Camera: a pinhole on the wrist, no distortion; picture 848 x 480 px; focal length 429.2 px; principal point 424.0 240.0 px. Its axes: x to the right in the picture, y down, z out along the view. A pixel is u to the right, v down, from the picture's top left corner.
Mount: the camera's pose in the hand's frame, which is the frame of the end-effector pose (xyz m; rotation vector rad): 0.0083 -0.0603 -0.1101 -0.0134 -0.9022 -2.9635
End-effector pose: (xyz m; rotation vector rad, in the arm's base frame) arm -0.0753 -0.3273 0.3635 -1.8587 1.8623 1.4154
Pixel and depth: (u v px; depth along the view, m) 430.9 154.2 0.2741
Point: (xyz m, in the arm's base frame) -0.2342 -0.2977 0.3838
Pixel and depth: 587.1 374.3 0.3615
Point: -0.2087 -0.0740 0.3309
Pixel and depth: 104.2 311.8 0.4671
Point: -0.4330 -0.3947 0.0230
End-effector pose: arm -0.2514 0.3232 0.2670 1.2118 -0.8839 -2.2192
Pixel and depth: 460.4 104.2 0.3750
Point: -0.3311 0.2168 0.5163
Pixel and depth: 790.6 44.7 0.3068
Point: -0.1624 0.3678 0.5990
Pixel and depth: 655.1 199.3 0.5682
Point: -0.3630 0.4285 0.7824
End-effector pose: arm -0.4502 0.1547 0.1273 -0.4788 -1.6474 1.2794
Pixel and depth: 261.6 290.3 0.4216
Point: -0.7868 0.1987 0.0791
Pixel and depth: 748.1 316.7 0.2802
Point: -0.5001 -0.0640 -0.0016
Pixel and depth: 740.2 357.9 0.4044
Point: -0.5835 -0.1952 -0.0509
